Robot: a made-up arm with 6 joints. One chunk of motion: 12 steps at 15 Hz.
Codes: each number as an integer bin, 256 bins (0 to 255) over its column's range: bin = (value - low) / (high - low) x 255, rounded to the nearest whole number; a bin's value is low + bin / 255 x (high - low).
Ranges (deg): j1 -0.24..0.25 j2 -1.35..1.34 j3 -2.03..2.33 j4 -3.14..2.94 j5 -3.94..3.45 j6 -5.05..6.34
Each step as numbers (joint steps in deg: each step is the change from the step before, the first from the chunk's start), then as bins.
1 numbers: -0.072 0.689 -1.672 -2.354 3.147 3.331
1 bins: 87 193 21 33 245 188
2 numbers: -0.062 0.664 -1.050 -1.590 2.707 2.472
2 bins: 93 191 57 65 229 168
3 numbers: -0.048 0.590 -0.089 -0.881 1.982 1.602
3 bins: 100 184 114 95 204 149
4 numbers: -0.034 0.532 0.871 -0.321 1.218 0.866
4 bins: 107 178 170 118 178 132
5 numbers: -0.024 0.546 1.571 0.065 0.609 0.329
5 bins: 112 180 211 134 157 120
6 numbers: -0.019 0.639 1.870 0.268 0.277 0.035
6 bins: 115 189 228 143 146 114
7 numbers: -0.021 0.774 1.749 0.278 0.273 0.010
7 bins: 114 201 221 143 145 113
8 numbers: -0.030 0.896 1.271 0.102 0.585 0.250
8 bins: 109 213 193 136 156 119
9 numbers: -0.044 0.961 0.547 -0.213 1.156 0.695
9 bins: 102 219 151 123 176 129
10 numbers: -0.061 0.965 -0.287 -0.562 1.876 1.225
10 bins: 93 219 102 108 201 140
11 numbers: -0.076 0.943 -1.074 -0.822 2.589 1.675
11 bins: 85 217 56 97 225 151
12 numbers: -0.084 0.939 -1.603 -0.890 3.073 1.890
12 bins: 81 217 25 94 242 155
